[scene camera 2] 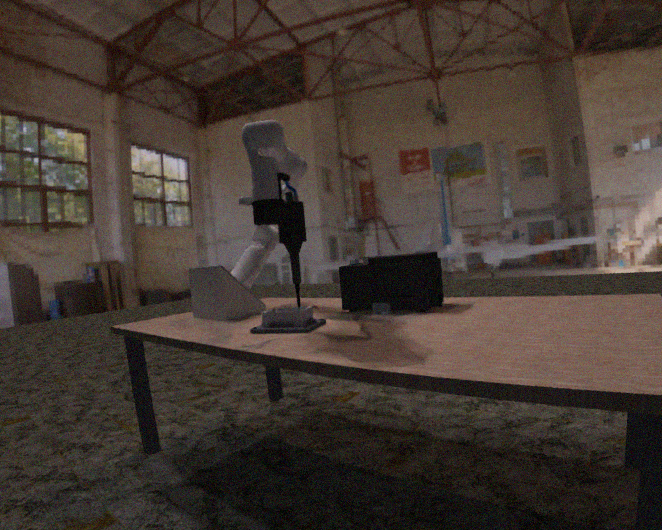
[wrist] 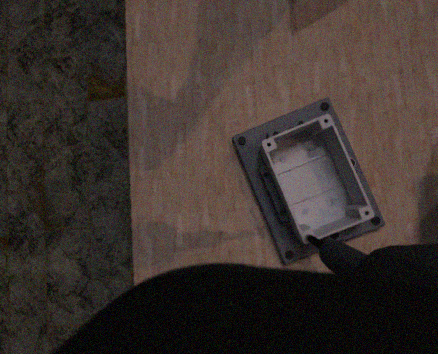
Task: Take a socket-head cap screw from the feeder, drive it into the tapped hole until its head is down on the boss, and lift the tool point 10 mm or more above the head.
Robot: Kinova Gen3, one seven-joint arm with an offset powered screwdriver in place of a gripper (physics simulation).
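Note:
The black screwdriver points down, with its tip at the near corner boss of a light grey open box. In the wrist view the tip covers that corner's hole; whether it touches the boss, and whether a screw is on the bit or in the hole, cannot be made out. The other three corner bosses show dark holes. The box sits on a dark grey base plate. A black block-shaped unit, possibly the feeder, stands right of the box in the scene view; no screws can be made out on it.
A grey wedge-shaped block stands left of the box, near the arm's lower part. A small pale piece is at the front of the black unit. The wooden table has its edge at the left in the wrist view.

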